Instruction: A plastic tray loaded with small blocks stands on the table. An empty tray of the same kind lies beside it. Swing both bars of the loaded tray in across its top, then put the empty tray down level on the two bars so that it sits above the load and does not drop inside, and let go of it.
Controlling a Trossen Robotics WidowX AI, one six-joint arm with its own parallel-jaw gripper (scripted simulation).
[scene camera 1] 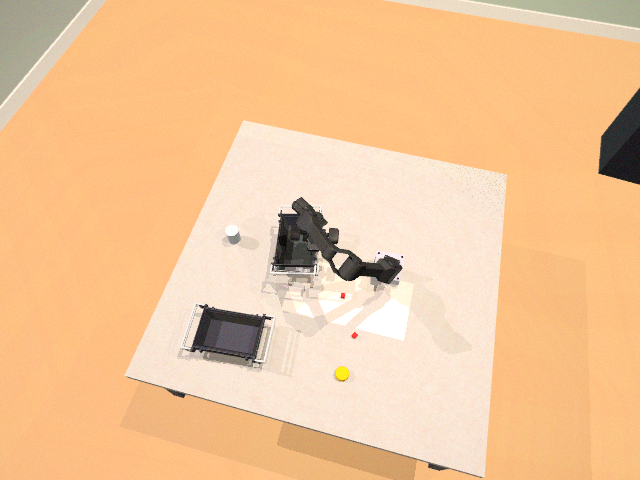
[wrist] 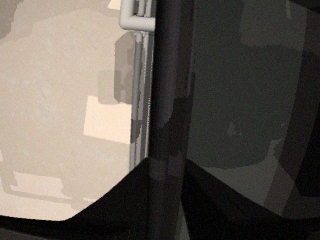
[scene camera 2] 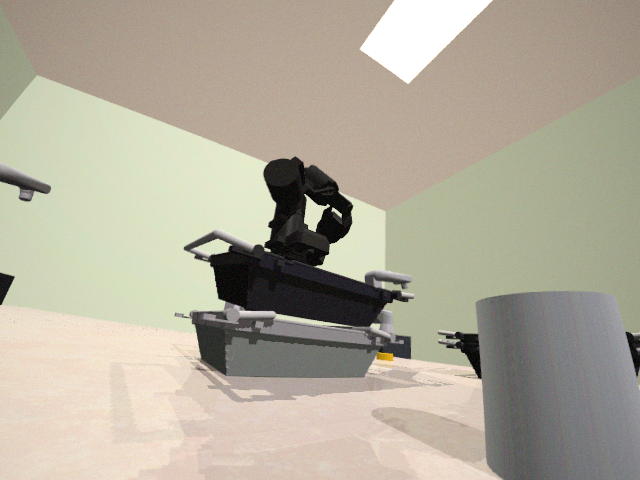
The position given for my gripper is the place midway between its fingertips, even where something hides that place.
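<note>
My gripper [wrist: 166, 166] is visible. A dark tray [scene camera 2: 247, 276] is visible as well, and the tray also appears in scene camera 1 [scene camera 1: 289, 253].
</note>
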